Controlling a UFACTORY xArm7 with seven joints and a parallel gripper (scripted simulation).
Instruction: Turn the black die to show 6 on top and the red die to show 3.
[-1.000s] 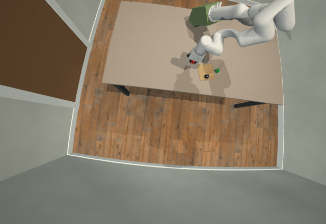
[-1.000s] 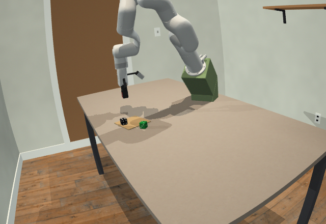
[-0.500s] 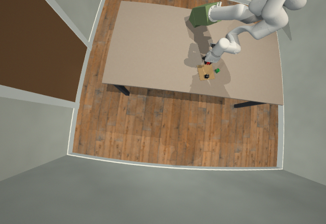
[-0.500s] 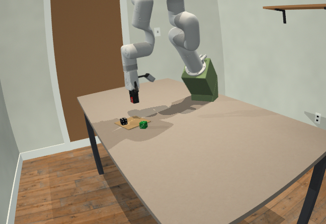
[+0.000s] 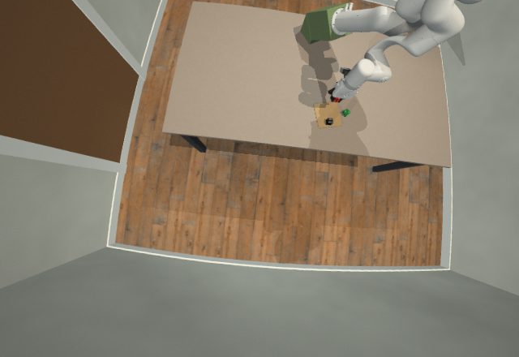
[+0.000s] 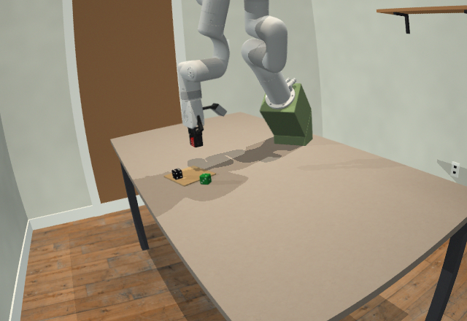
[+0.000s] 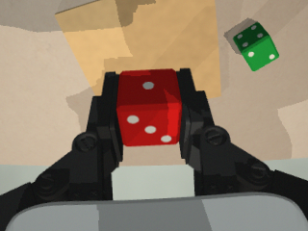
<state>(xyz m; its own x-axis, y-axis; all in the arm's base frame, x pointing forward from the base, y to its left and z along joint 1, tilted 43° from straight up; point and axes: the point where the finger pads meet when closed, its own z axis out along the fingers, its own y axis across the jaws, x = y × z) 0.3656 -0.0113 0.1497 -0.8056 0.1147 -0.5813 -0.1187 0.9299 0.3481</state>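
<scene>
My gripper is now 120 mm above the tan mat, 40 mm short of it and 10 mm to the right of it. Also, from my hand: black die: 110 mm below, 90 mm ahead, 20 mm to the left; red die: 10 mm below; green die: 110 mm to the left, 110 mm below, 10 mm ahead.
</scene>
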